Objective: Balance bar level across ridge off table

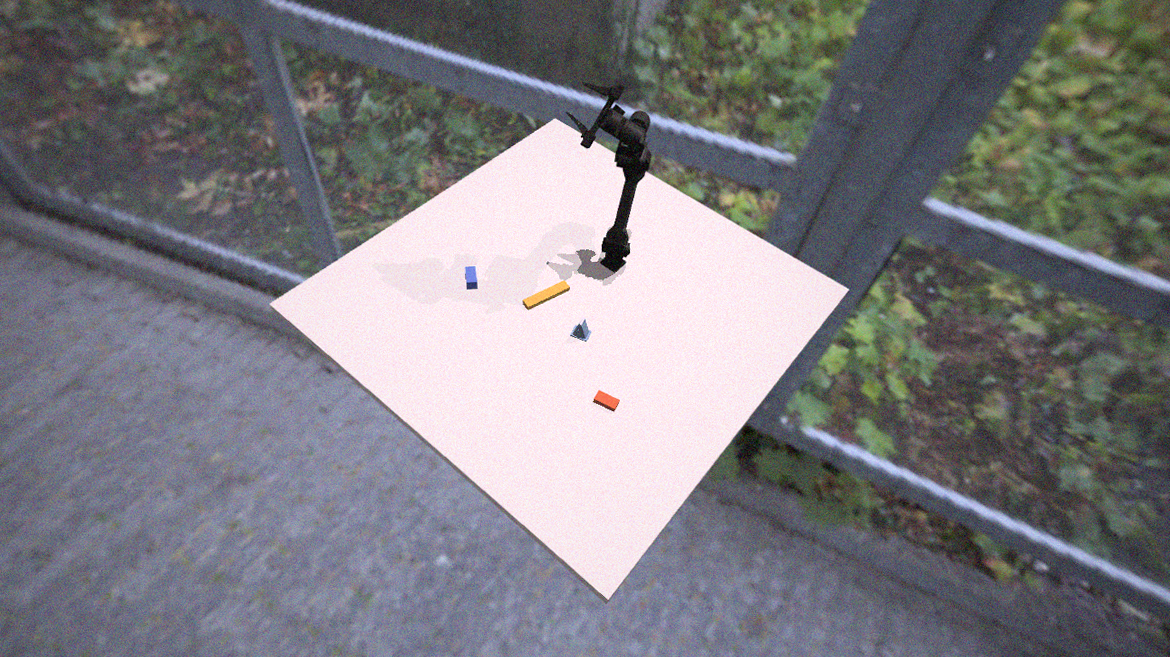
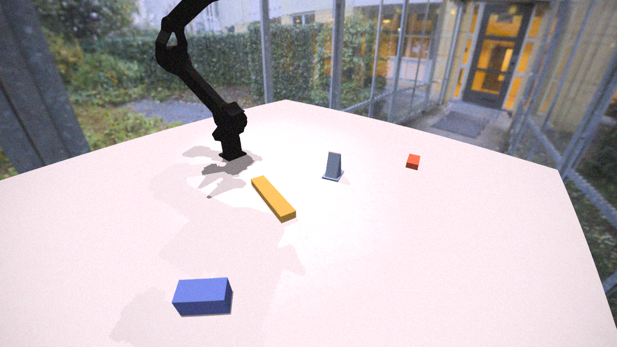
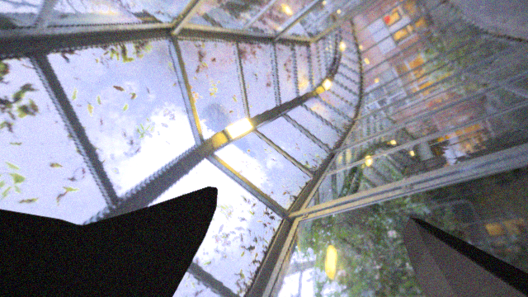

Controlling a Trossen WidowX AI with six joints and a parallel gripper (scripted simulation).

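My gripper tip is 190 mm short of the yellow bar, 90 mm to the right of it and 580 mm above it. Also, from my gripper tip: blue block: 300 mm ahead, 130 mm to the right, 570 mm below; red block: 360 mm ahead, 470 mm to the left, 580 mm below.
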